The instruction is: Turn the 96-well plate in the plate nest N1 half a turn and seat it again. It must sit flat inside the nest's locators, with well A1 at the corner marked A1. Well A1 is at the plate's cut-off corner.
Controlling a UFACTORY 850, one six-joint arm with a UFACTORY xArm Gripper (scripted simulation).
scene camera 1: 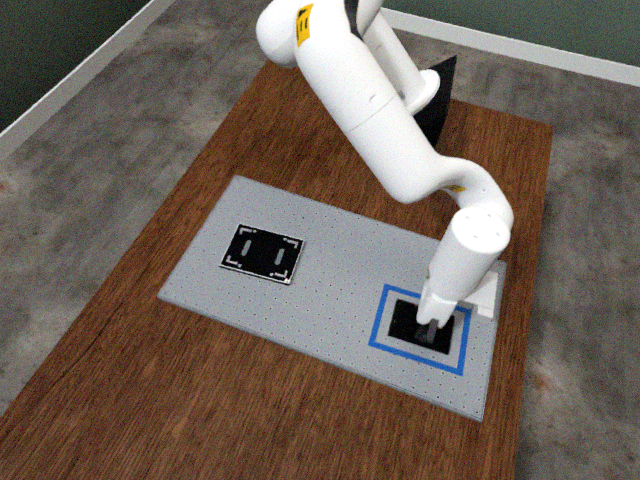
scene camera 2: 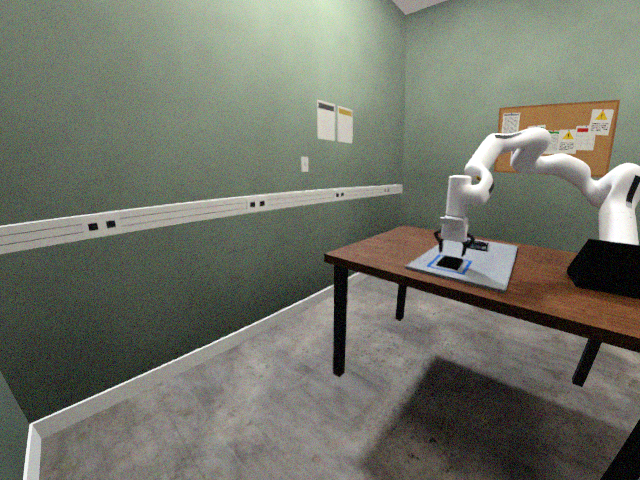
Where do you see a plate nest N1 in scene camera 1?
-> At 260,258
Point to a 96-well plate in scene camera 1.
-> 409,323
